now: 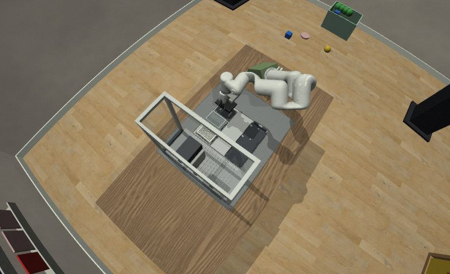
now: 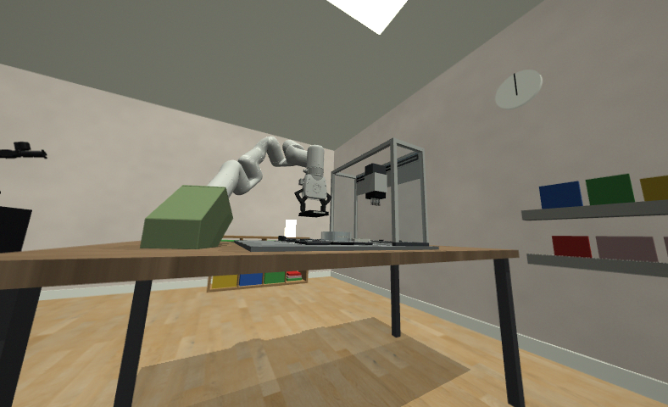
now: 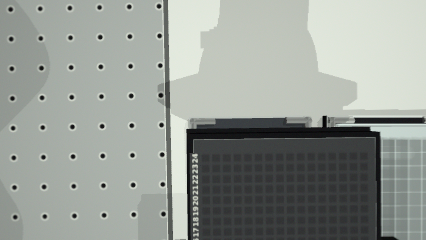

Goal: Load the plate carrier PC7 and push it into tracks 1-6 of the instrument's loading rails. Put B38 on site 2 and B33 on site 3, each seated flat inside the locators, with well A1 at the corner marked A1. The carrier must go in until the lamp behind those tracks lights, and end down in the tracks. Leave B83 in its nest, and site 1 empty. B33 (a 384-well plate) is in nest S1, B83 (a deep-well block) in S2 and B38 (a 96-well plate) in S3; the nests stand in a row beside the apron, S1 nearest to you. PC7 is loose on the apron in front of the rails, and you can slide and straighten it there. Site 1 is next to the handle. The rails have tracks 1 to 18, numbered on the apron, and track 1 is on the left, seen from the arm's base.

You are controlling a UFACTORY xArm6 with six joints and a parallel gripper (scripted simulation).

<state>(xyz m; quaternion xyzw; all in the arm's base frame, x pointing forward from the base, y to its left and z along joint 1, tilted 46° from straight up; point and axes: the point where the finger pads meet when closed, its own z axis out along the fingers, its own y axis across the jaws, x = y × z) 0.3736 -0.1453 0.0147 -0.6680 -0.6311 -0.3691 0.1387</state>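
The dark plate carrier is 280 mm to the left of my hand, 120 mm below it and 90 mm ahead of it. From my hand the other things lie so: nest s1: 130 mm below; then deep-well block: 110 mm ahead, 100 mm below, 10 mm to the left; then dark 384-well plate: 10 mm below.
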